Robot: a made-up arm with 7 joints. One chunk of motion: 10 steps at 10 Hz.
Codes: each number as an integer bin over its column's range. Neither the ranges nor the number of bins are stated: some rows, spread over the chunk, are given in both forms.
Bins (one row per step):
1: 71 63 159 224 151 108
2: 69 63 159 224 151 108
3: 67 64 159 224 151 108
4: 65 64 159 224 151 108
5: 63 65 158 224 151 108
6: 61 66 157 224 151 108
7: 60 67 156 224 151 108
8: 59 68 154 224 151 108
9: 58 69 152 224 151 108
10: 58 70 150 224 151 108
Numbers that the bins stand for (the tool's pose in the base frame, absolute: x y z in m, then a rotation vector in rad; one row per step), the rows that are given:
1: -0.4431 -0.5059 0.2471 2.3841 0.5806 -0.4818
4: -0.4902 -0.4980 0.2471 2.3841 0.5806 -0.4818
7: -0.5294 -0.4745 0.2235 2.3841 0.5806 -0.4818
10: -0.5451 -0.4510 0.1765 2.3841 0.5806 -0.4818
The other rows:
2: -0.4588 -0.5059 0.2471 2.3841 0.5806 -0.4818
3: -0.4745 -0.4980 0.2471 2.3841 0.5806 -0.4818
5: -0.5059 -0.4902 0.2392 2.3841 0.5806 -0.4818
6: -0.5216 -0.4824 0.2314 2.3841 0.5806 -0.4818
8: -0.5373 -0.4667 0.2078 2.3841 0.5806 -0.4818
9: -0.5451 -0.4588 0.1922 2.3841 0.5806 -0.4818

